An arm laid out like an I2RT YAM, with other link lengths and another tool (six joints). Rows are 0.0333 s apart.
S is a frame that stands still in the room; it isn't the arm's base.
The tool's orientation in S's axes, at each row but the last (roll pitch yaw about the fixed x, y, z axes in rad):
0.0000, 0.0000, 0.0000
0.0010, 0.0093, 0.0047
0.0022, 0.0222, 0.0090
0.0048, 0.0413, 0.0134
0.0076, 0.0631, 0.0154
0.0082, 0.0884, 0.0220
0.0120, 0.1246, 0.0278
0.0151, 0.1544, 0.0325
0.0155, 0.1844, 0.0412
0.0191, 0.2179, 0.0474
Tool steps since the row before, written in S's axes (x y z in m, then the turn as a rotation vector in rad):
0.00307, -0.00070, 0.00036, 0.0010, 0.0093, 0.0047
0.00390, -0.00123, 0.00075, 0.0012, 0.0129, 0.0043
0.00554, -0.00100, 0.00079, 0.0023, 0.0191, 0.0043
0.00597, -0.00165, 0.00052, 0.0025, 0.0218, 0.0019
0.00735, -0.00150, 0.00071, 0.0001, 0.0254, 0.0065
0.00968, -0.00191, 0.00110, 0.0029, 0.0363, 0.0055
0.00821, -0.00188, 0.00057, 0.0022, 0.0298, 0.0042
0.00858, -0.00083, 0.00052, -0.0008, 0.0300, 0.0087
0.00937, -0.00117, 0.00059, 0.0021, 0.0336, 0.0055
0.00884, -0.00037, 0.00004, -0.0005, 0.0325, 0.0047
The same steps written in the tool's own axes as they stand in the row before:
0.00307, -0.00070, 0.00036, 0.0010, 0.0093, 0.0047
0.00389, -0.00125, 0.00079, 0.0012, 0.0129, 0.0043
0.00551, -0.00105, 0.00091, 0.0024, 0.0191, 0.0043
0.00592, -0.00173, 0.00077, 0.0027, 0.0218, 0.0019
0.00727, -0.00160, 0.00118, 0.0001, 0.0254, 0.0063
0.00950, -0.00211, 0.00196, 0.0032, 0.0363, 0.0055
0.00802, -0.00209, 0.00160, 0.0025, 0.0298, 0.0042
0.00837, -0.00108, 0.00184, -0.0012, 0.0301, 0.0082
0.00905, -0.00152, 0.00231, 0.0024, 0.0336, 0.0055
0.00860, -0.00075, 0.00196, 0.0000, 0.0326, 0.0042

